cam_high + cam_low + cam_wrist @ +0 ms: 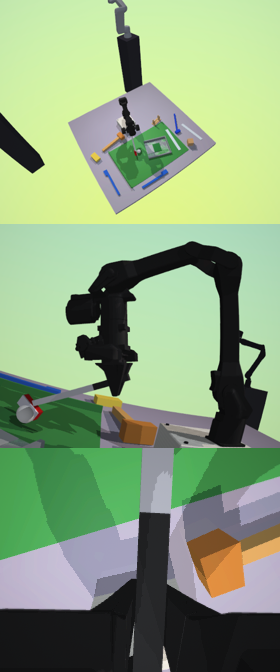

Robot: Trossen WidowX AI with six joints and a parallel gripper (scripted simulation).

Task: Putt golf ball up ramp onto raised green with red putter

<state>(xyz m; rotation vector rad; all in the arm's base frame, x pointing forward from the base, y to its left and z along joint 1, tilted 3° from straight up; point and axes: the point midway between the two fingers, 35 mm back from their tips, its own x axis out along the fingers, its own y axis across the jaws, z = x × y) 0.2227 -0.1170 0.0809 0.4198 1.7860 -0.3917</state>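
Now: the red putter 100 mm ahead of my gripper tip, 50 mm to the right of it and 30 mm below it. Round my gripper tip: white golf ball: 200 mm ahead, 50 mm to the right, 100 mm below; yellow block: 80 mm behind, 450 mm to the right, 110 mm below; wooden stand: 30 mm ahead, 360 mm to the left, 90 mm below.
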